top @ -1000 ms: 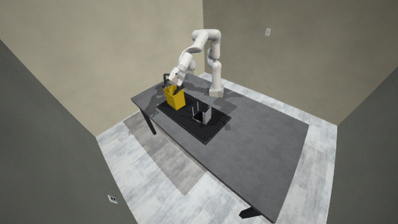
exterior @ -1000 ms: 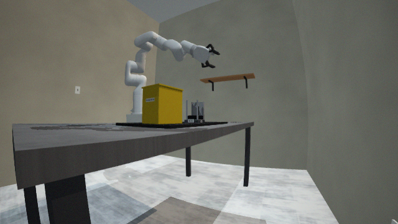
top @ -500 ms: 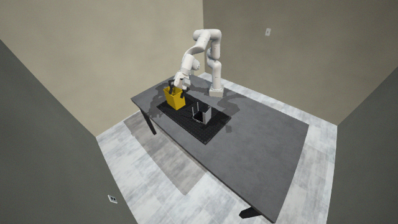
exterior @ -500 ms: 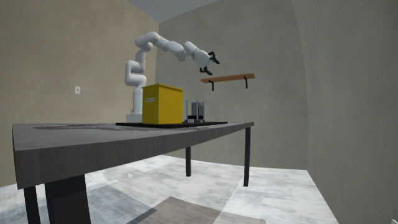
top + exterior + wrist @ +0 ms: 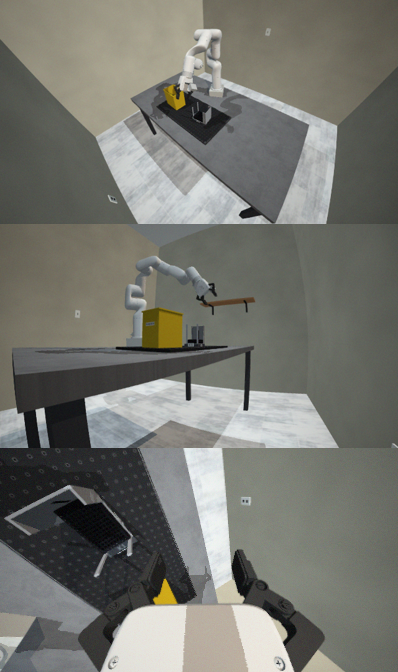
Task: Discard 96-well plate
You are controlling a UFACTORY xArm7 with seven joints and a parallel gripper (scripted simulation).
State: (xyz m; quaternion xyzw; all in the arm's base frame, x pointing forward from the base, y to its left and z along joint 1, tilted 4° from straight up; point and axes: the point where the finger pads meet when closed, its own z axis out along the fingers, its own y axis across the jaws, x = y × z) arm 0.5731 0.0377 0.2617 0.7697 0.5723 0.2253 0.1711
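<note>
Right now my hand is 13 cm past the black 96-well plate, 6 cm to the right of it and 27 cm above it. Also, from my hand: yellow plastics bin W1 (18 cm behind, 30 cm to the right, 22 cm below).
</note>
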